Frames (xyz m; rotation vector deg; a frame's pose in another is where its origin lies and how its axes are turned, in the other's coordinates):
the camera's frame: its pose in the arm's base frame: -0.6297 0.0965 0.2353 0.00 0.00 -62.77
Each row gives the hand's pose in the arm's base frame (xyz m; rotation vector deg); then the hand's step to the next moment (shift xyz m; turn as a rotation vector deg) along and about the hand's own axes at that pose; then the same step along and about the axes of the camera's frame.
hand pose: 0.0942 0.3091 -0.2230 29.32 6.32 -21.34
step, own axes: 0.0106 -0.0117 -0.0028 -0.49 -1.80 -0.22
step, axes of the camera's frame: 0.0126 -0.0004 -0.0098 0.54 -1.55 -0.92
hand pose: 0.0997 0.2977 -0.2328 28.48 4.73 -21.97
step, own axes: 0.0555 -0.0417 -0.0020 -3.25 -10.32 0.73
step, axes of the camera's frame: 0.0622 0.0081 -0.0299 3.59 -9.63 -3.45
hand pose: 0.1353 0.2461 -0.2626 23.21 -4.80 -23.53
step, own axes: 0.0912 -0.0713 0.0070 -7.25 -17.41 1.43
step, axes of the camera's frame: 0.1137 0.0042 -0.0222 4.74 -17.42 -5.63
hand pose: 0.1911 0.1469 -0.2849 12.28 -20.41 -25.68
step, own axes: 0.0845 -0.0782 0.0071 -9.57 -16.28 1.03
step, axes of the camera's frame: 0.1139 -0.0155 0.0090 2.24 -17.67 -6.35
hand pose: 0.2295 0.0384 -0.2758 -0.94 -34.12 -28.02
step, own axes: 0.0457 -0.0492 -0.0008 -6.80 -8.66 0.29
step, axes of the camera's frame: 0.0618 -0.0192 0.0180 0.07 -10.05 -4.52
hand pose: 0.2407 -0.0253 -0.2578 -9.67 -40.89 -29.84
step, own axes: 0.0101 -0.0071 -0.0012 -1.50 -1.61 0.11
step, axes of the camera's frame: 0.0109 -0.0017 0.0056 -0.17 -1.98 -0.95
